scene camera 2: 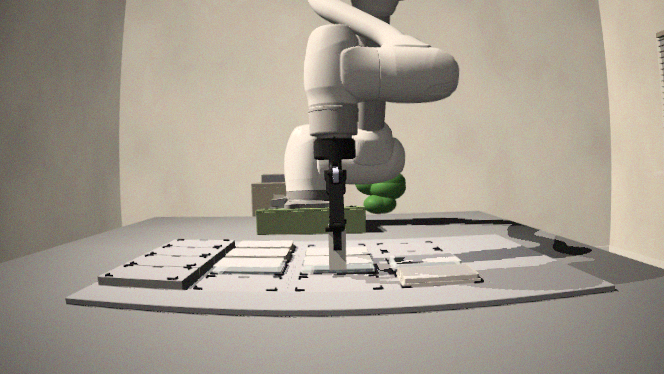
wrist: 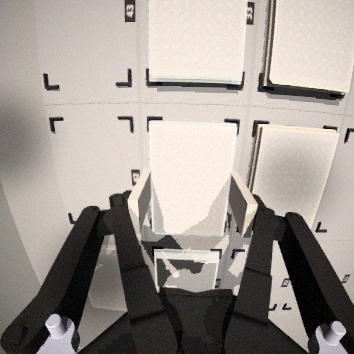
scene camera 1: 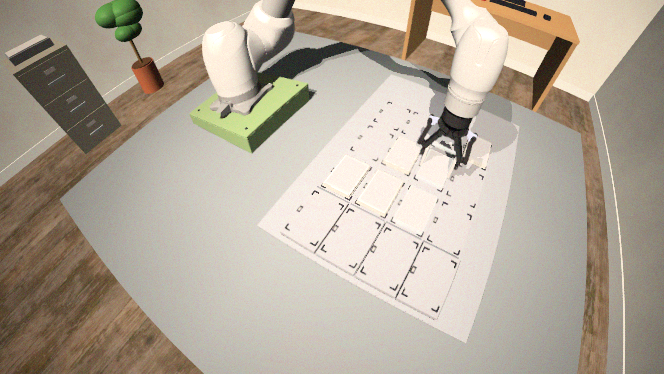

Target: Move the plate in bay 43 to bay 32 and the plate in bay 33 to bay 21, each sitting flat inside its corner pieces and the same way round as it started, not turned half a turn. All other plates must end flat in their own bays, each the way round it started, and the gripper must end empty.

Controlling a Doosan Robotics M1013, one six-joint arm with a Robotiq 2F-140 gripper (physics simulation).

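Places are measured from the arm's base along level axes (x right, y ahead, z up), in metres.
Where they show: gripper, fingertip midpoint: (scene camera 2: 337,264) (wrist: 189,182) (scene camera 1: 435,168); arm's base, link origin: (scene camera 2: 309,207) (scene camera 1: 241,97).
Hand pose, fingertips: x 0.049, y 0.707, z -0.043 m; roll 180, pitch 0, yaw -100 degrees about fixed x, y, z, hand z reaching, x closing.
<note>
Each offset is from my fingertips to the top centre of the thing. "pt": to the spot under its first point.
The plate in bay 32 {pt dx +0.030, dy -0.004, dz +0.008 m} (scene camera 1: 433,173) (scene camera 2: 315,265) (wrist: 193,150) is cream and looks flat inside its corner pieces. My gripper (scene camera 1: 440,159) (scene camera 2: 337,261) (wrist: 189,182) is low over it and shut on it, one finger at each long side. Bay 43 {pt dx +0.186, dy +0.066, dz -0.009 m} (scene camera 1: 447,228) (scene camera 2: 237,283) (wrist: 87,45), left of its label in the wrist view, holds no plate. The plate in bay 33 {pt dx +0.169, dy -0.033, dz +0.005 m} (scene camera 1: 415,209) (scene camera 2: 250,265) (wrist: 197,40) looks flat. Bay 21 {pt dx -0.199, dy -0.155, dz -0.009 m} (scene camera 2: 410,248) looks empty in scene camera 2. The lower part of the held plate is shadowed, and any marks showing which way round it is are too faint to tell.
Other plates stand in bay 22 {pt dx -0.015, dy -0.110, dz +0.005 m} (scene camera 1: 402,153) (wrist: 300,170), bay 23 {pt dx +0.150, dy -0.136, dz +0.005 m} (scene camera 1: 380,192) (wrist: 312,45), bay 13 {pt dx +0.128, dy -0.239, dz +0.005 m} (scene camera 1: 347,175) and bay 41 {pt dx -0.136, dy +0.147, dz +0.005 m} (scene camera 1: 481,151) (scene camera 2: 437,275). A partly hidden plate {dx -0.161, dy +0.030, dz +0.005 m} (wrist: 186,272) lies in bay 31. A raised row of bays {pt dx +0.347, dy +0.046, dz +0.005 m} (scene camera 1: 430,280) (scene camera 2: 150,272) borders row three.
</note>
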